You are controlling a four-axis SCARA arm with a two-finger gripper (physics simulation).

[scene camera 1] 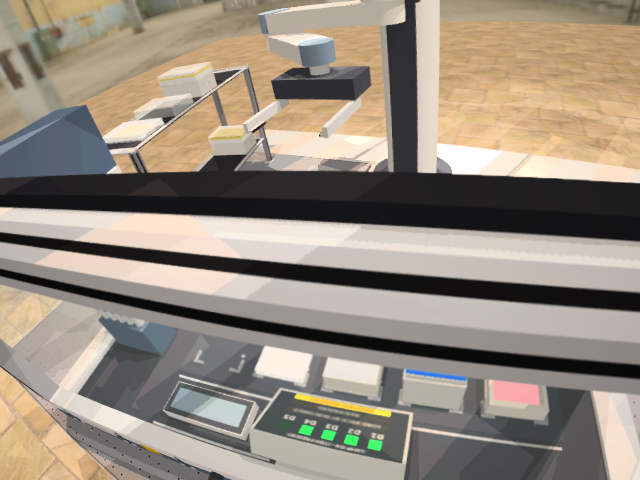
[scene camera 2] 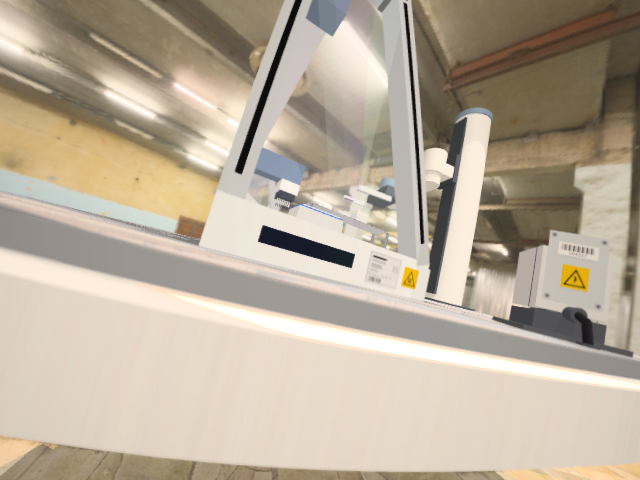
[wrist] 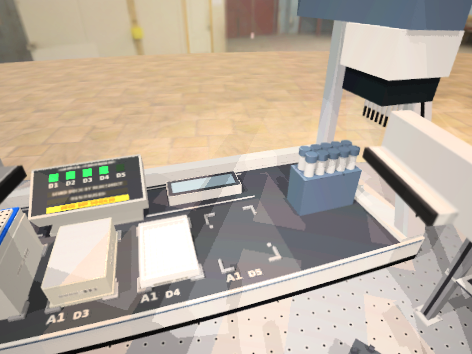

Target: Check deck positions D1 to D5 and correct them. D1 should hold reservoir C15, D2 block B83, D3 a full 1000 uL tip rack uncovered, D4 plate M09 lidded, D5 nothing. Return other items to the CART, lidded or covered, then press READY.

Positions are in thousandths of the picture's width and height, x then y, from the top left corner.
Note:
The gripper (scene camera 1: 441,272) carries nothing. Also in view: a black and white frame rail (scene camera 1: 904,695) and a pipetting head (wrist: 823,188).
The gripper is seen too in the wrist view (wrist: 418,400).

